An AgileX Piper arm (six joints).
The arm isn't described. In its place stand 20 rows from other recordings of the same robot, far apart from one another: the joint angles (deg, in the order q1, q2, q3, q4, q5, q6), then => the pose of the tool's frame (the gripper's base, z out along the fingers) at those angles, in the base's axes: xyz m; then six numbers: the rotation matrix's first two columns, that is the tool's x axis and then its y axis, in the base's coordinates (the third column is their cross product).
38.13 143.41 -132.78 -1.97 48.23 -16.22 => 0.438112 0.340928 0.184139 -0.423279 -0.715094 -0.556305 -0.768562 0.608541 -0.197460
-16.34 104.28 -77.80 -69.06 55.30 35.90 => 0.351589 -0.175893 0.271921 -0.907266 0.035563 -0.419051 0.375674 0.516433 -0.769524
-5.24 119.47 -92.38 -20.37 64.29 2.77 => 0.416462 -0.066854 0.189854 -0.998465 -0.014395 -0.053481 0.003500 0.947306 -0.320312
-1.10 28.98 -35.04 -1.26 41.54 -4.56 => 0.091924 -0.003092 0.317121 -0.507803 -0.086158 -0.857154 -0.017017 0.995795 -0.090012
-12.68 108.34 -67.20 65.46 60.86 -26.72 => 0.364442 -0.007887 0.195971 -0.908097 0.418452 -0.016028 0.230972 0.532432 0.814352
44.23 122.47 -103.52 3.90 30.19 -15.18 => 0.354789 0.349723 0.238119 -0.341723 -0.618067 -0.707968 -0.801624 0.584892 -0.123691
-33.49 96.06 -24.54 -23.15 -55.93 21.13 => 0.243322 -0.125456 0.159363 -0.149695 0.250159 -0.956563 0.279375 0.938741 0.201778
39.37 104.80 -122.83 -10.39 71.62 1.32 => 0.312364 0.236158 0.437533 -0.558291 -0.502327 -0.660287 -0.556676 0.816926 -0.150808
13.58 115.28 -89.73 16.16 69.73 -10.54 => 0.382029 0.116724 0.206576 -0.949417 -0.312563 -0.030203 -0.309433 0.914840 0.259457
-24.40 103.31 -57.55 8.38 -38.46 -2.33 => 0.358498 -0.171680 0.237737 -0.004642 0.083147 -0.996526 0.495574 0.865746 0.069927
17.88 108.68 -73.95 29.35 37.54 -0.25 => 0.366966 0.146942 0.195128 -0.948928 0.098242 -0.299807 -0.040402 0.904616 0.424307
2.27 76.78 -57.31 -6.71 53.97 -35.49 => 0.254998 0.001502 0.281218 -0.713859 -0.661338 -0.230298 -0.593154 0.745830 -0.303160
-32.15 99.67 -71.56 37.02 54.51 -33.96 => 0.320174 -0.148543 0.241540 -0.848505 0.348946 -0.397840 0.182050 0.898385 0.399702
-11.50 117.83 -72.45 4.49 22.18 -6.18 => 0.405473 -0.079750 0.128310 -0.875236 0.142096 -0.462353 0.155139 0.987843 0.009916
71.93 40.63 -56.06 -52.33 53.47 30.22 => 0.087436 0.081383 0.421342 -0.030039 -0.412991 -0.910240 -0.555683 0.763857 -0.328237
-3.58 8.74 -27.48 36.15 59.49 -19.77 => 0.018066 0.045208 0.285784 -0.505036 0.040323 -0.862156 -0.379780 0.886625 0.263937
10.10 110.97 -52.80 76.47 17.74 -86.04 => 0.341599 0.088230 0.112075 -0.759180 -0.307343 -0.573747 -0.466482 0.871665 0.150317
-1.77 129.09 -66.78 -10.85 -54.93 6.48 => 0.451974 0.000060 0.114166 -0.050486 0.004934 -0.998713 -0.123107 0.992331 0.011126
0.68 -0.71 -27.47 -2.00 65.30 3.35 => -0.007938 -0.002980 0.265383 -0.530345 0.037550 -0.846950 0.038292 0.999060 0.020316
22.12 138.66 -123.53 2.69 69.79 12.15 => 0.465562 0.193561 0.168560 -0.975140 -0.152307 -0.160952 -0.166984 0.982551 0.081911
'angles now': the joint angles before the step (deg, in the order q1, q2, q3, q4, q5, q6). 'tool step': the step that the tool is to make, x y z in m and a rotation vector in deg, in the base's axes. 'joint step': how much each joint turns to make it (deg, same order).
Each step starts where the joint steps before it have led.
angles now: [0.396 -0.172 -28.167 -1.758 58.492 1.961]
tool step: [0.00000 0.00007 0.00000 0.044 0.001 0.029]
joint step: [0.001 0.000 -0.001 0.052 0.001 0.001]
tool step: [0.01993 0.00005 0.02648 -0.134 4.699 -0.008]
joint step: [0.002 10.270 -5.578 -0.065 0.006 -0.051]
